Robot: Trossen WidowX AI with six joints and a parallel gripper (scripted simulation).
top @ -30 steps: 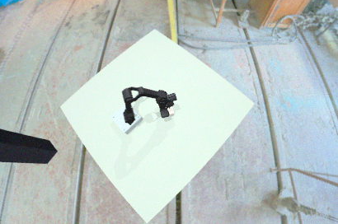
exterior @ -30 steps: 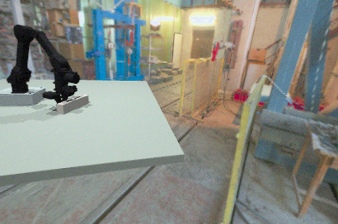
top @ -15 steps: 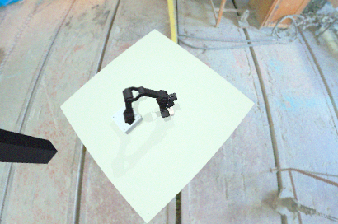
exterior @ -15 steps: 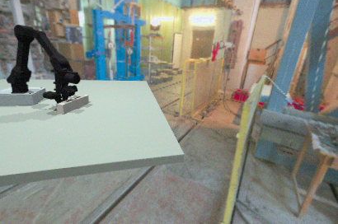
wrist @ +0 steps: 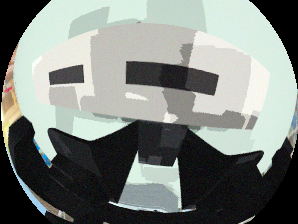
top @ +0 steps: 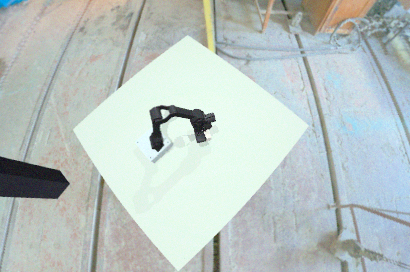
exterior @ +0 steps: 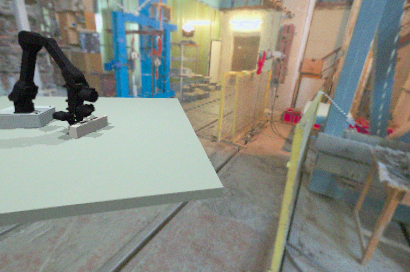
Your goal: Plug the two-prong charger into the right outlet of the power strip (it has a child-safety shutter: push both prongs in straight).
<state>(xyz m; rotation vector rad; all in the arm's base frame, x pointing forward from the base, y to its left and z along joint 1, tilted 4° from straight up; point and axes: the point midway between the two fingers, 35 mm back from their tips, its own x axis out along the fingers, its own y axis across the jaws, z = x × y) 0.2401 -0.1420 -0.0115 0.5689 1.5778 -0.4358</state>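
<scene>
My gripper tip is now 1 cm short of the dark charger, 1 cm to the left of it and 1 cm below it.
</scene>
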